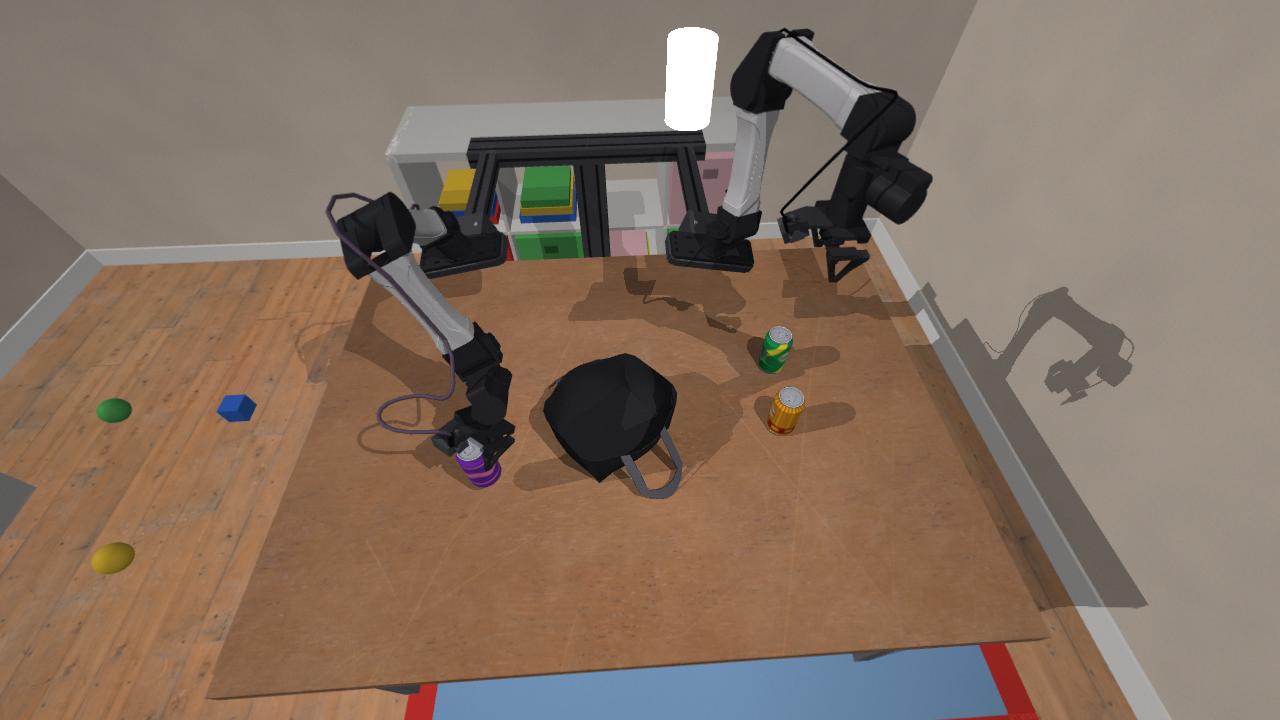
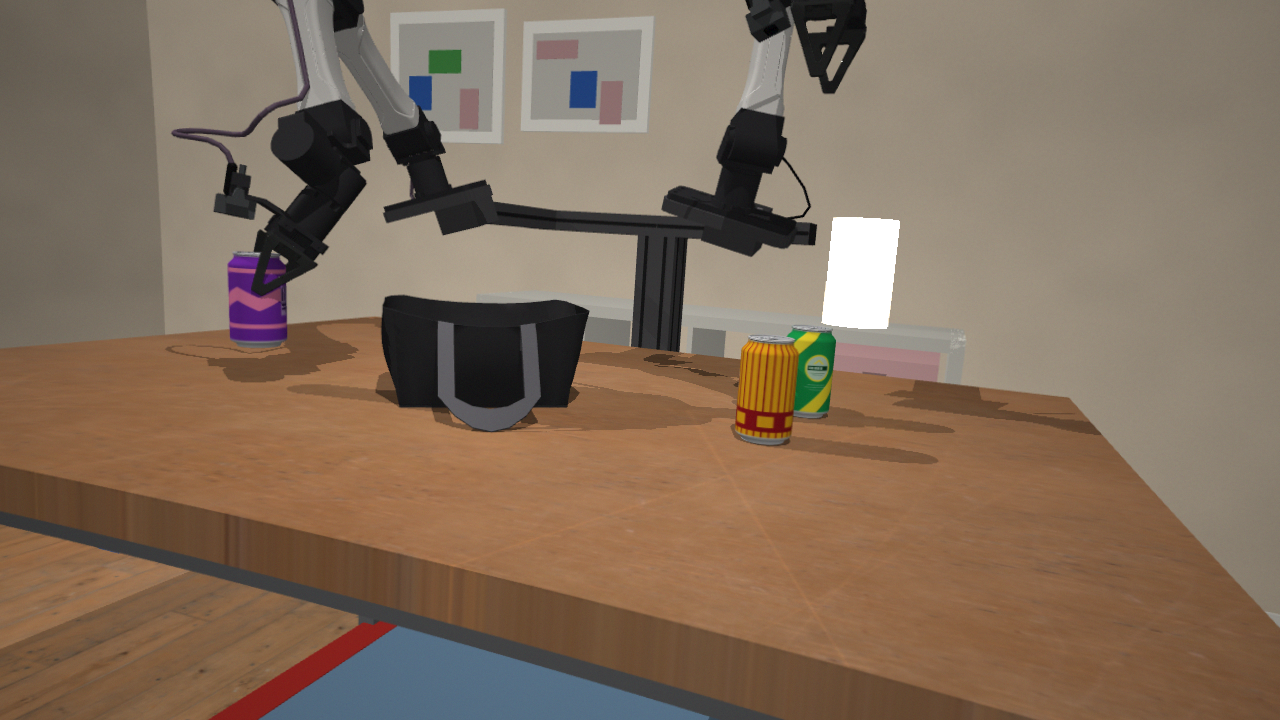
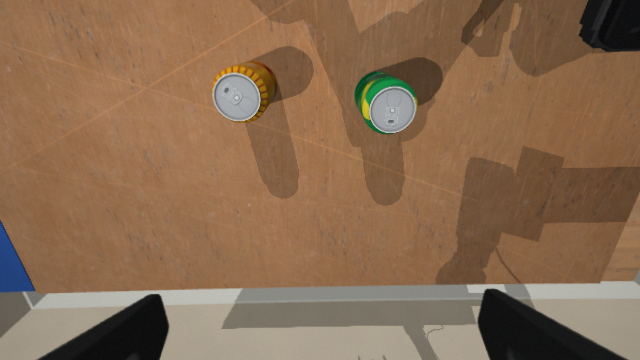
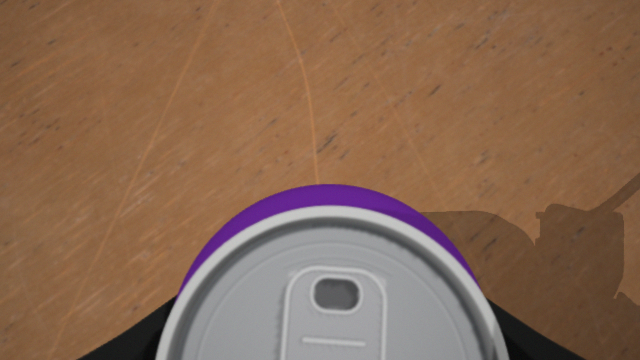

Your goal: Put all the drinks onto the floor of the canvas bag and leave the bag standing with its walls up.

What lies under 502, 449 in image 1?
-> My right gripper.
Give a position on a black canvas bag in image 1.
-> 583, 387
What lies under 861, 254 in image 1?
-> My left gripper.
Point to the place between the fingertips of my right gripper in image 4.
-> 327, 288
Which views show my left gripper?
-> Image 1, image 2 and image 3 only.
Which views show my right gripper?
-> Image 1, image 2 and image 4 only.
